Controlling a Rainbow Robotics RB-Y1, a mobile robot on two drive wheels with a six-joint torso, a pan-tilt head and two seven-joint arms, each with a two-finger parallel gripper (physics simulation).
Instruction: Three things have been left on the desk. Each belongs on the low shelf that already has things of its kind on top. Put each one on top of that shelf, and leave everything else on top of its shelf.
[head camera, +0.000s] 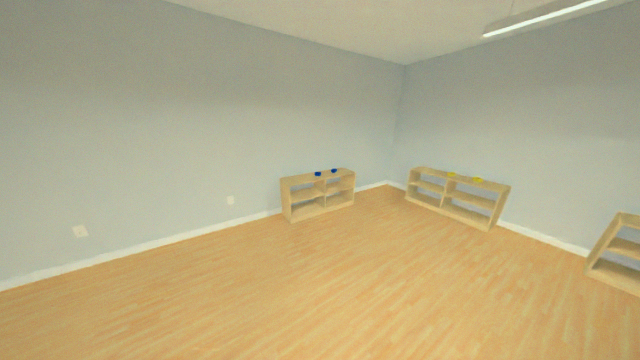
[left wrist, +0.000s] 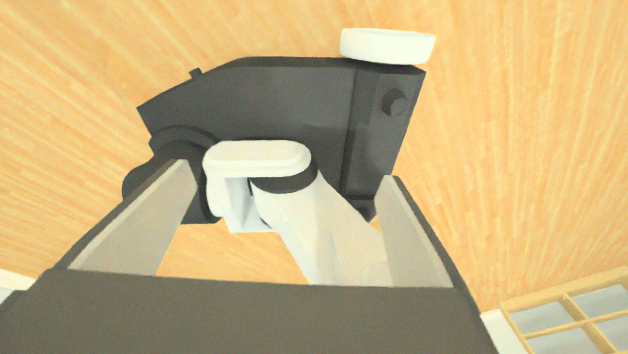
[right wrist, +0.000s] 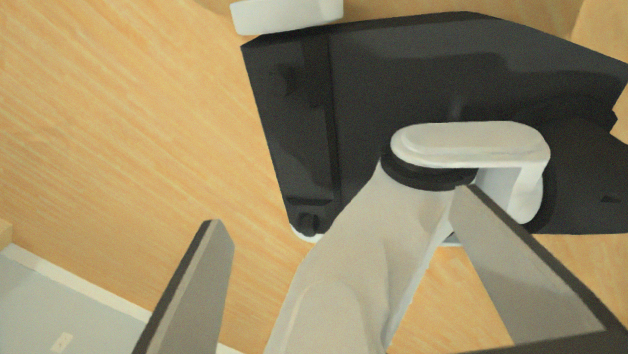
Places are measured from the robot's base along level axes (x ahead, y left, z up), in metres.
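Where they show: left gripper, fingertip midpoint: (left wrist: 287, 180); right gripper, fingertip midpoint: (right wrist: 337, 218).
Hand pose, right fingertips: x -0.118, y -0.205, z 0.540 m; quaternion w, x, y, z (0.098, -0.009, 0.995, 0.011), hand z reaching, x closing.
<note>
After its pixels a point has its place.
In the head view a low wooden shelf (head camera: 286, 200) {x 2.119, y 0.641, z 0.336 m} near the middle bears two small blue things (head camera: 317, 174) {x 2.479, y 0.219, z 0.634 m} (head camera: 334, 171) {x 2.677, y -0.051, z 0.632 m} on top. Another low shelf (head camera: 500, 207) {x 2.203, y -2.327, z 0.331 m}, right of the room corner, bears two yellow things (head camera: 451, 174) {x 2.675, y -1.907, z 0.641 m} (head camera: 477, 179) {x 2.453, y -2.128, z 0.643 m} on top. Part of a third low shelf (head camera: 597, 245) {x 1.602, y -2.739, z 0.250 m} shows at the right edge; its top is mostly cut off. The desk and the three things left on it do not show in the head view. My left gripper (left wrist: 287, 180) {x -0.199, y 0.239, z 0.533 m} is open and empty. My right gripper (right wrist: 337, 218) {x -0.118, y -0.205, z 0.539 m} is open and empty. Both point down past the robot's base.
The robot's dark base (left wrist: 280, 95) {x -0.234, y 0.170, z 0.169 m} (right wrist: 420, 75) {x -0.227, y -0.150, z 0.169 m} and a white wheel (left wrist: 387, 46) (right wrist: 287, 16) show below the grippers. A shelf (left wrist: 575, 305) {x 2.568, y -1.804, z 0.203 m} shows at the lower right of the left wrist view. Walls (head camera: 200, 125) {x 1.840, y 1.496, z 1.380 m} meet at a corner behind the wood floor (head camera: 320, 290) {x 1.023, y 0.060, z 0.001 m}.
</note>
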